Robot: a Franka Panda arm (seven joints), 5 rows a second.
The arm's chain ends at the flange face. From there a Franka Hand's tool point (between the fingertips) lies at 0.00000 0.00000 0.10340 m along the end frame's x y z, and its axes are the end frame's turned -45 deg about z.
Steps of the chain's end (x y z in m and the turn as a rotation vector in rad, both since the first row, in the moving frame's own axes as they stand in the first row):
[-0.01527 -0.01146 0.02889 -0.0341 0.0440 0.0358]
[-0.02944 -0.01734 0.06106 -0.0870 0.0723 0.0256]
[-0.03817 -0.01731 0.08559 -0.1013 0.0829 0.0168]
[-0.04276 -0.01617 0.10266 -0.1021 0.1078 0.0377]
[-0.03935 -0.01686 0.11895 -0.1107 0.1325 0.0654]
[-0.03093 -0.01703 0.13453 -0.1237 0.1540 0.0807]
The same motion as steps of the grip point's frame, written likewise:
[-0.00207 -0.01318 0.02873 -0.0552 0.0070 0.0358]
[-0.00978 -0.02147 0.06040 -0.1126 -0.0104 0.0256]
[-0.01620 -0.02581 0.08471 -0.1302 -0.0130 0.0168]
[-0.01868 -0.02638 0.10152 -0.1484 0.0040 0.0377]
[-0.01490 -0.02201 0.11741 -0.1720 0.0154 0.0654]
[-0.00845 -0.01367 0.13252 -0.1964 0.0214 0.0807]

